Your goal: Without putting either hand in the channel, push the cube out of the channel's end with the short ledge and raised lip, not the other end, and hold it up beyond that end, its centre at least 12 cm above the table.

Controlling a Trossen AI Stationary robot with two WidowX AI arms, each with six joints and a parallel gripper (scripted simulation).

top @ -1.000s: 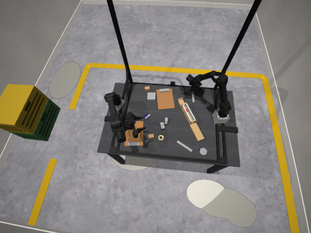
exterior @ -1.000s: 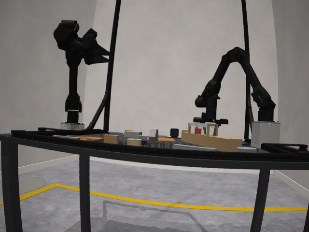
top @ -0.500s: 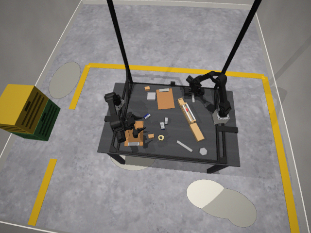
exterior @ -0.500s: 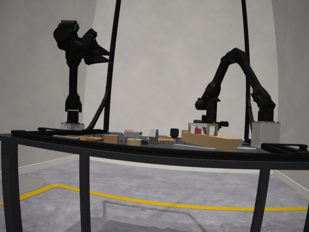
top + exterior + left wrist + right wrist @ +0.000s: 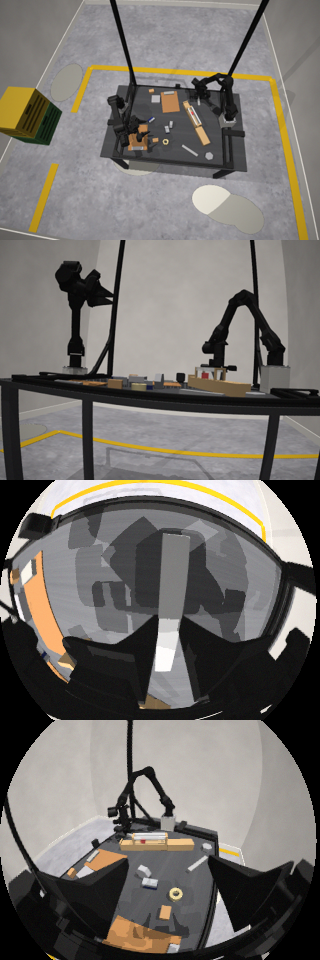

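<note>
Now: the wooden bridge 23 cm ahead of my left hand, 3 cm to the right of it and 1 cm above it.
</note>
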